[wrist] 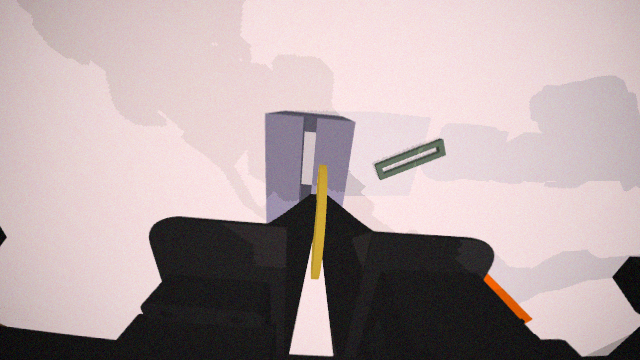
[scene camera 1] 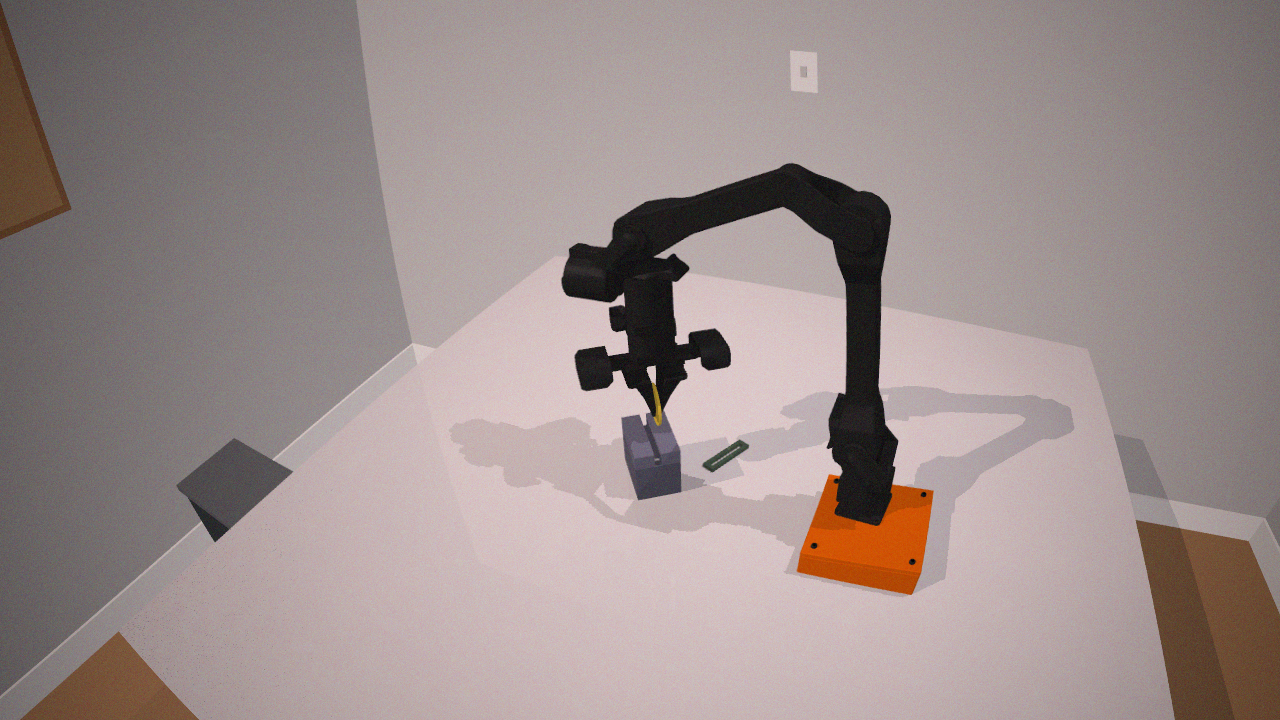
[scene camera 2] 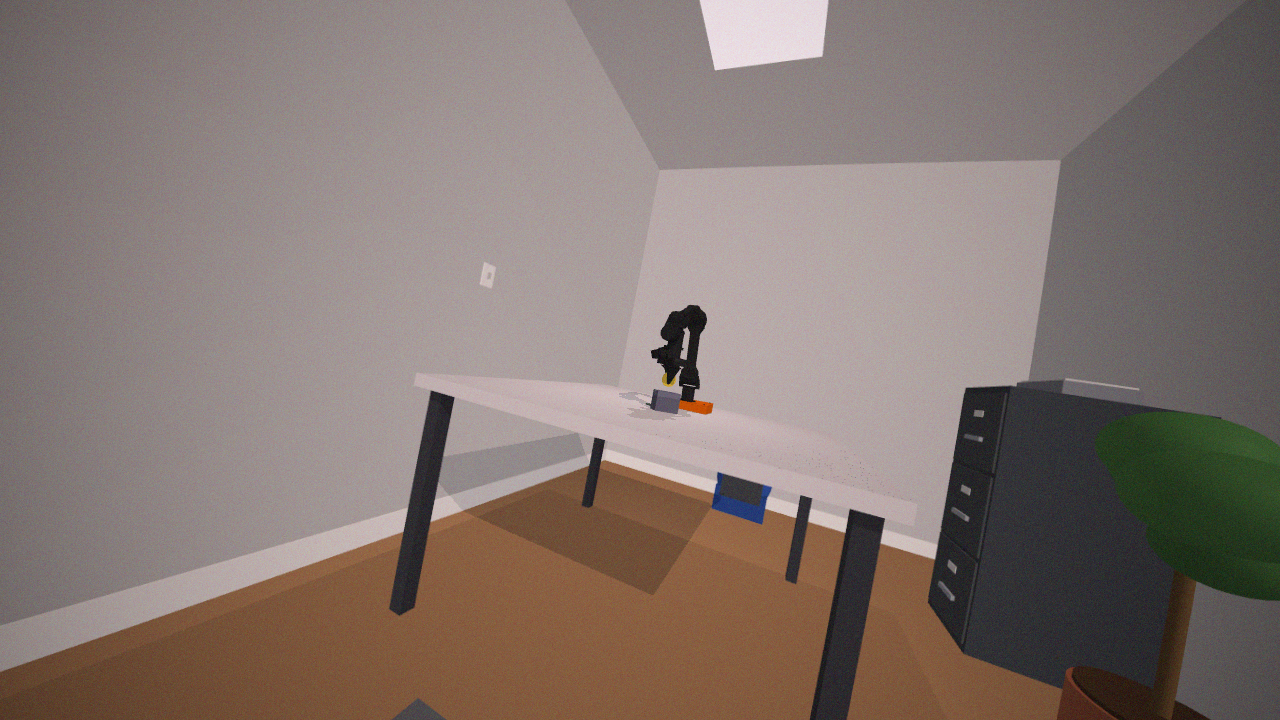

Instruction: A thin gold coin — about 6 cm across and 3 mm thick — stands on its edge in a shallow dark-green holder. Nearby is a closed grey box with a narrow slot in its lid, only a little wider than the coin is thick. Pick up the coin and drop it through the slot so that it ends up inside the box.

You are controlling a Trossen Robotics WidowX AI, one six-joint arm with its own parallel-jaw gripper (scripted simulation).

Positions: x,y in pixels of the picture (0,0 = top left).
Labels:
my gripper: wrist; scene camera 1 655,414; scene camera 2
same spot on my gripper: [scene camera 2: 671,370] = [wrist: 298,274]

